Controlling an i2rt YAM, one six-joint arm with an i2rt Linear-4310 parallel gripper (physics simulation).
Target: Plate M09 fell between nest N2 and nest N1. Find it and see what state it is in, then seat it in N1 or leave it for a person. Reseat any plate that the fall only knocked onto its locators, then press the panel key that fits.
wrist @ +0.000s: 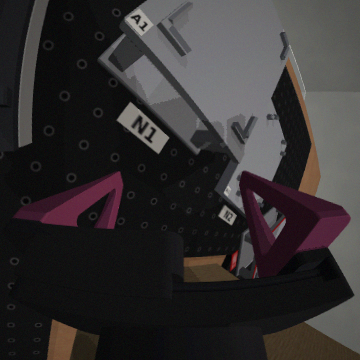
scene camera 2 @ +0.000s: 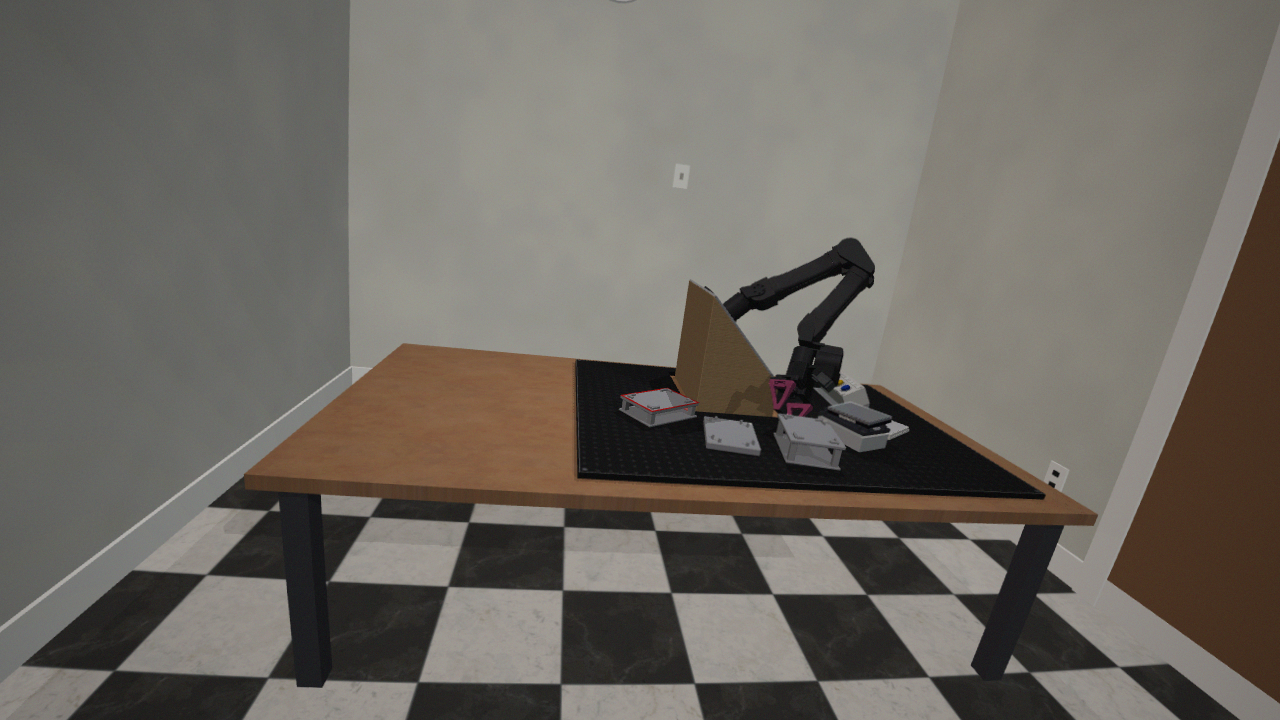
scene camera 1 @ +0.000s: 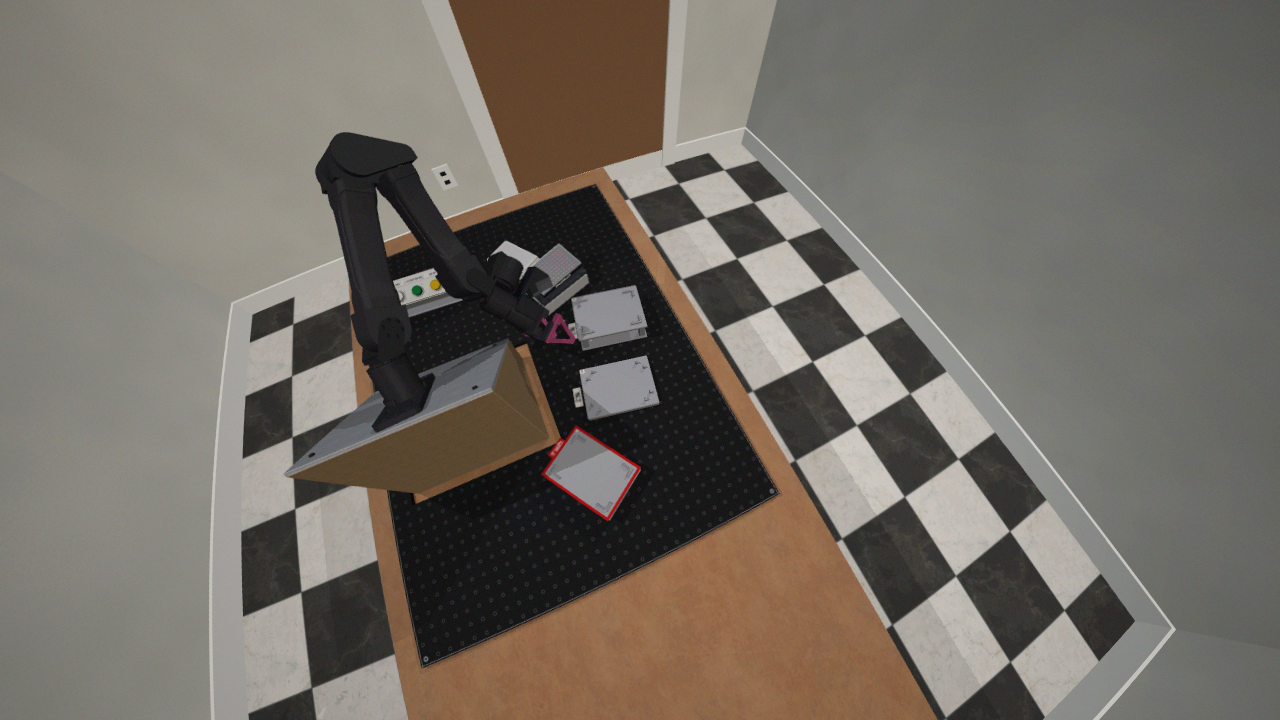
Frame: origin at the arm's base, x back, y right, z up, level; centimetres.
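Seen in the pictures: gripper, between the fingertips: (wrist: 180,177) (scene camera 1: 564,338); arm's base, origin of its link: (scene camera 2: 723,316) (scene camera 1: 409,400).
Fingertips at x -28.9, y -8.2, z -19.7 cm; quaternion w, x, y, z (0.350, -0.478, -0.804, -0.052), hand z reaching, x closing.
Offsets run from my fingertips to a thing's top centre.
Nest N1 {dx -12.1, dy +0.4, dz +3.0 cm} (scene camera 1: 608,309) (scene camera 2: 812,430) (wrist: 220,65) is a grey raised platform with corner locators and an A1 tag; no plate shows on its visible top. Nest N2 {dx -5.3, dy +16.7, dz -0.6 cm} (scene camera 1: 617,386) (scene camera 2: 731,435) (wrist: 256,161) is a lower grey platform beside it. Plate M09 cannot be made out. My gripper (scene camera 1: 562,331) (scene camera 2: 790,401) (wrist: 180,177) is open with nothing between its magenta fingers, over the mat beside N1 on its label side. The key panel {dx +24.3, dy -33.3, dz +5.2 cm} (scene camera 1: 407,296) (scene camera 2: 852,390) is partly hidden by the arm; green and yellow keys show in scene camera 1, a blue key in scene camera 2.
A red-edged raised nest {dx +9.0, dy +30.5, dz +1.4 cm} (scene camera 1: 590,474) (scene camera 2: 657,402) stands past N2. A grey device with a dotted plate {dx -5.6, dy -17.3, dz +5.6 cm} (scene camera 1: 559,262) (scene camera 2: 859,414) on top stands on N1's other side, by a white object {dx +1.5, dy -32.9, dz -1.7 cm} (scene camera 1: 512,252) (scene camera 2: 896,430). The arm's wedge-shaped base (scene camera 1: 465,420) (scene camera 2: 716,362) stands near the nests.
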